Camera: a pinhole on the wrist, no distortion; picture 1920 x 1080 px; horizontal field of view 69.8 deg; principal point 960.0 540.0 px. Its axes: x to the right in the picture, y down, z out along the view. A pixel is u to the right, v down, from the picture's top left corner.
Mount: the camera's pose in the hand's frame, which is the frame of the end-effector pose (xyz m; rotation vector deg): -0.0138 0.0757 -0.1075 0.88 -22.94 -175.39
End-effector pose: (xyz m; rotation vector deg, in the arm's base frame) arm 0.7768 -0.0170 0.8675 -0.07 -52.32 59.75
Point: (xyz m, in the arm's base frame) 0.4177 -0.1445 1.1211
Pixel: 909 861
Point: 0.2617 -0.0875 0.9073
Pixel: 1192 236
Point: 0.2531 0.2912 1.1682
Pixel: 111 88
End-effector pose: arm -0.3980 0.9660 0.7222 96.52 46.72 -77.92
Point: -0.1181 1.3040 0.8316
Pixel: behind the camera
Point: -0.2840 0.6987 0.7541
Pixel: 887 221
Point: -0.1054 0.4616 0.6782
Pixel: outside the picture
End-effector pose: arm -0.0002 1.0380 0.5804 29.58 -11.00 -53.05
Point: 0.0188 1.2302 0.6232
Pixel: outside the picture
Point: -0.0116 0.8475 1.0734
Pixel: 648 756
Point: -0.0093 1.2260 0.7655
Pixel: 1845 212
